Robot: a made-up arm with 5 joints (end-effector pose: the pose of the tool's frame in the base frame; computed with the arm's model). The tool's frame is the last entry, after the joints. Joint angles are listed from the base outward.
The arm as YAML. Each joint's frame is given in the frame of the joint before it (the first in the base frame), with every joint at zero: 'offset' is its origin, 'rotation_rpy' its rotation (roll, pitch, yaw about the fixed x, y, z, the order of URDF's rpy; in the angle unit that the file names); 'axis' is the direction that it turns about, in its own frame. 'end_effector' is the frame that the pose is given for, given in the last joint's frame.
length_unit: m
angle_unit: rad
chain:
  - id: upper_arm
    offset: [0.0, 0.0, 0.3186]
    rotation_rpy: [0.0, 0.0, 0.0]
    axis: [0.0, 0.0, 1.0]
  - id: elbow
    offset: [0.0, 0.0, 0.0]
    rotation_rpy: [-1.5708, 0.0, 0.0]
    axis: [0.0, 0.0, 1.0]
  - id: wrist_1
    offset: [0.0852, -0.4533, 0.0]
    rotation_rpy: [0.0, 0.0, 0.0]
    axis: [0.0, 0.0, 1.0]
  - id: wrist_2
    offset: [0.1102, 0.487, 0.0]
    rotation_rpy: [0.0, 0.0, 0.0]
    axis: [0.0, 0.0, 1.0]
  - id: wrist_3
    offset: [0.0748, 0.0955, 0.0]
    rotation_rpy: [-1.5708, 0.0, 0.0]
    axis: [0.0, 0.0, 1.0]
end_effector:
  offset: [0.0, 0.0, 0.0]
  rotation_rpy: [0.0, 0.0, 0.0]
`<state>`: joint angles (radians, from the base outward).
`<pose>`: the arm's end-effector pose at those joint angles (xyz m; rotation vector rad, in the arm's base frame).
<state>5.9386 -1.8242 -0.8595 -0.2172 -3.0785</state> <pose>-0.3705 0.1330 0.8836 0.0489 0.2365 -0.2801</pose>
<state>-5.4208 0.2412 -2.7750 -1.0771 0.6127</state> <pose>0.1749 0.2041 1.2525 0.5233 0.0657 -1.6327</pose>
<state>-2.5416 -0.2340 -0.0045 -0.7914 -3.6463</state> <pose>-0.2643 -0.1808 0.3471 2.2935 1.4136 -1.5228</pose>
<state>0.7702 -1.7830 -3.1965 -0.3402 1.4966</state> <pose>-0.6729 -0.6527 -0.0443 2.0766 -0.7892 -0.4920</pose>
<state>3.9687 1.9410 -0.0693 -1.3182 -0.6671</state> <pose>0.0627 0.0681 -0.0063 -1.7594 1.8996 0.0588</pose>
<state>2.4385 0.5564 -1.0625 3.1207 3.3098</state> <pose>-0.4055 0.3437 0.3309 0.6412 -0.2985 2.5285</pose>
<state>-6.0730 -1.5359 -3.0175 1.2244 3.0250</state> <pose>-1.0168 -0.2169 0.4677 0.0305 -0.1850 0.0933</pose>
